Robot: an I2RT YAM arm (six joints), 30 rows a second.
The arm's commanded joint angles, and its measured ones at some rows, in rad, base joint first. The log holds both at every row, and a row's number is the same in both.
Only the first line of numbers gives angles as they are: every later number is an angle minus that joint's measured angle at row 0.
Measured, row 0:
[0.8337 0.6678 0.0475 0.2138 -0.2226 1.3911]
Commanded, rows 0 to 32:
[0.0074 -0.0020 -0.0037 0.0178 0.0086 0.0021]
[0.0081 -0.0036 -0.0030 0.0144 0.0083 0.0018]
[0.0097 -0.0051 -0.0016 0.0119 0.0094 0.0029]
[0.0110 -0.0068 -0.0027 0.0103 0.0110 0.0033]
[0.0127 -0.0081 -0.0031 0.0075 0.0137 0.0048]
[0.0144 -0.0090 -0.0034 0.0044 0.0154 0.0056]
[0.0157 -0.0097 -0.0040 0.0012 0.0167 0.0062]
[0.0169 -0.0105 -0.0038 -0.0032 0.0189 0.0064]
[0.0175 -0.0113 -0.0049 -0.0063 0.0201 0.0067]
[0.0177 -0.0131 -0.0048 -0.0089 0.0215 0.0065]
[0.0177 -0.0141 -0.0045 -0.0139 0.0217 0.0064]
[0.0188 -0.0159 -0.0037 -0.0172 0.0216 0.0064]
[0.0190 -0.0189 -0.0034 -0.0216 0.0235 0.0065]
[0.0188 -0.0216 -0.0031 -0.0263 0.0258 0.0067]
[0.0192 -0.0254 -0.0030 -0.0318 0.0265 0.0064]
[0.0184 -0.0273 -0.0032 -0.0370 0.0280 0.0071]
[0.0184 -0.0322 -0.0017 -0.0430 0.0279 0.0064]
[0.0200 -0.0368 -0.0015 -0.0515 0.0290 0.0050]
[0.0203 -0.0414 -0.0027 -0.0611 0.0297 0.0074]
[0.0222 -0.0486 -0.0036 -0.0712 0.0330 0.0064]
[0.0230 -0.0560 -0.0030 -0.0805 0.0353 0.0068]
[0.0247 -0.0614 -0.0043 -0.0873 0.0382 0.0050]
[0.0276 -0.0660 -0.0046 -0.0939 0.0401 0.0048]
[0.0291 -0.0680 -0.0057 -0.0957 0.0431 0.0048]
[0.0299 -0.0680 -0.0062 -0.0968 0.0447 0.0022]
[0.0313 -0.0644 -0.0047 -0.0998 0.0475 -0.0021]
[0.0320 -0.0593 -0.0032 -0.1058 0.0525 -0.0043]
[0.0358 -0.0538 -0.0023 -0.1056 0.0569 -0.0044]
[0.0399 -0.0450 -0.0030 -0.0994 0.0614 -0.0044]
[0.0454 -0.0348 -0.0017 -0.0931 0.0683 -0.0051]
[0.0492 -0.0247 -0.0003 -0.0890 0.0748 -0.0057]
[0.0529 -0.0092 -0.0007 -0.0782 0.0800 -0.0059]
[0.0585 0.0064 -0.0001 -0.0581 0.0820 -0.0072]
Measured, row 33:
[0.0454 -0.0183 -0.0004 -0.0793 0.0523 0.0026]
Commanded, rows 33 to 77:
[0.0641 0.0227 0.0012 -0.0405 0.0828 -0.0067]
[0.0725 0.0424 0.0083 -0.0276 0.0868 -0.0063]
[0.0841 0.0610 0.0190 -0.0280 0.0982 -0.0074]
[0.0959 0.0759 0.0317 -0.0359 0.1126 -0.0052]
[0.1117 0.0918 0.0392 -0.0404 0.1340 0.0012]
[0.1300 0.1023 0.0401 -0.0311 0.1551 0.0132]
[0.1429 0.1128 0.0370 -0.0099 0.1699 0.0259]
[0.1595 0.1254 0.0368 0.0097 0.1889 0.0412]
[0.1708 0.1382 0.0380 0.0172 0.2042 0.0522]
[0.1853 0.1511 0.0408 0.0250 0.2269 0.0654]
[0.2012 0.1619 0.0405 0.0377 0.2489 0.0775]
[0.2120 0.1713 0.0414 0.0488 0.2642 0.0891]
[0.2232 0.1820 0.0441 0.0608 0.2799 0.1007]
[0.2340 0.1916 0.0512 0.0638 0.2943 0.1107]
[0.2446 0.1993 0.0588 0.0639 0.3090 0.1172]
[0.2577 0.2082 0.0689 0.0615 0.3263 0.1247]
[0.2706 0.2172 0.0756 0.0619 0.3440 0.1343]
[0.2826 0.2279 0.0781 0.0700 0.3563 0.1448]
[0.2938 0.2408 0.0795 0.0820 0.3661 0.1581]
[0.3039 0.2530 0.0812 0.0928 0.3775 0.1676]
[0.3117 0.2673 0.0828 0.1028 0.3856 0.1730]
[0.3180 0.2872 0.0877 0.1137 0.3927 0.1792]
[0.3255 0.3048 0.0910 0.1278 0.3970 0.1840]
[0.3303 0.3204 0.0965 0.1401 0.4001 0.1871]
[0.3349 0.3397 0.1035 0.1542 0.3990 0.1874]
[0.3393 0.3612 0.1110 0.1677 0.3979 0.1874]
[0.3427 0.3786 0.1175 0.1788 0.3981 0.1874]
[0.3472 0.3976 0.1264 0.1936 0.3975 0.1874]
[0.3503 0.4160 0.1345 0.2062 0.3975 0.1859]
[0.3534 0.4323 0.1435 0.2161 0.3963 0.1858]
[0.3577 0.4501 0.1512 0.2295 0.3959 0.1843]
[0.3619 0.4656 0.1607 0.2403 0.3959 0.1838]
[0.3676 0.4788 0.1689 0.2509 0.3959 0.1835]
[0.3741 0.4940 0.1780 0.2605 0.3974 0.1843]
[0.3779 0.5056 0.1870 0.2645 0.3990 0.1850]
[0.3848 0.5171 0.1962 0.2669 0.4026 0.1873]
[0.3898 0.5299 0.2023 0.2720 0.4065 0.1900]
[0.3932 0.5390 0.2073 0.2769 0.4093 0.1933]
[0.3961 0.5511 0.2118 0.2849 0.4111 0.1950]
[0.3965 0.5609 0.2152 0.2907 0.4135 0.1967]
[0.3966 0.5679 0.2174 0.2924 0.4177 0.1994]
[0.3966 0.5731 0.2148 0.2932 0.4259 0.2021]
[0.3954 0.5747 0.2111 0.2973 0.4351 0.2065]
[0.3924 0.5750 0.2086 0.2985 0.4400 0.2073]
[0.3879 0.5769 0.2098 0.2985 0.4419 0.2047]
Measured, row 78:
[0.3887 0.5752 0.1884 0.2712 0.4227 0.2002]
